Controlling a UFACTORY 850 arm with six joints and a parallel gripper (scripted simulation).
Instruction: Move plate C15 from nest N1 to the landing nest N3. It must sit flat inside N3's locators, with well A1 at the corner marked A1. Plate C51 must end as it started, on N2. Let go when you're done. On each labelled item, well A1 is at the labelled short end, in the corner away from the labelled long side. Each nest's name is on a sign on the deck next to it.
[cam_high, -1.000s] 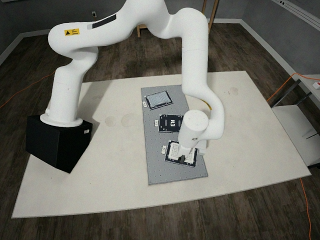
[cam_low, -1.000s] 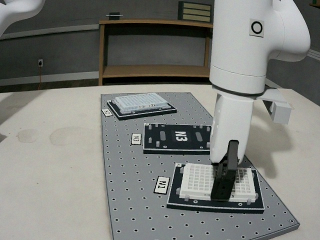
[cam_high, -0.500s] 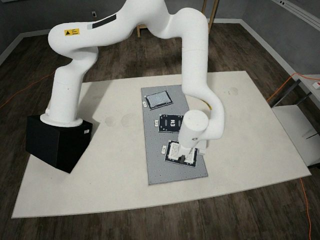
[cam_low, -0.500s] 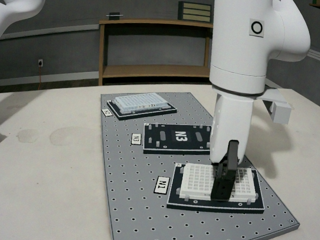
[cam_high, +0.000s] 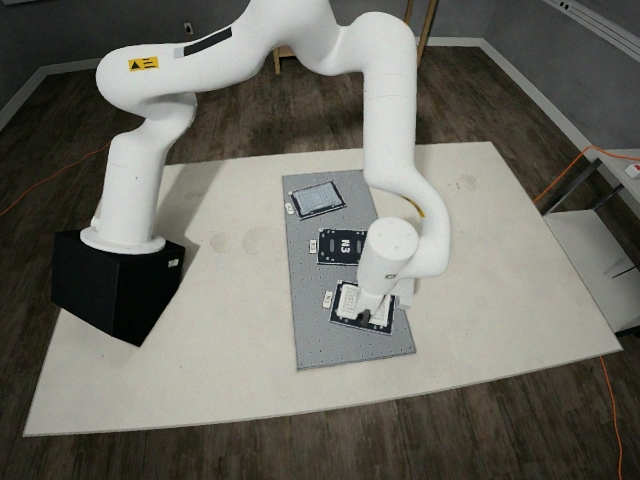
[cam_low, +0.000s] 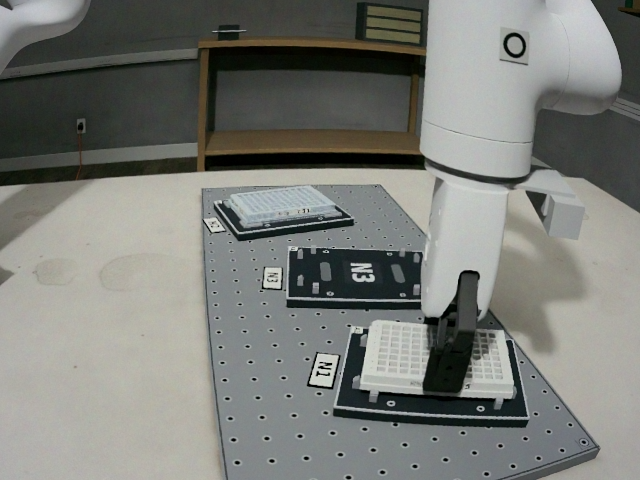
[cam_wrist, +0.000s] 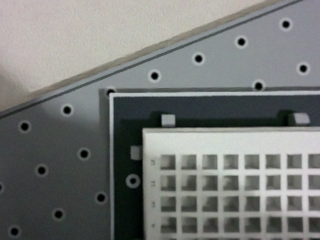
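My hand is 30 mm above the nest N1. Round my hand: white well plate C15: 10 mm below; clear plate C51: 120 mm behind, 370 mm to the left, 20 mm below; nest N3: 40 mm behind, 190 mm to the left, 30 mm below.
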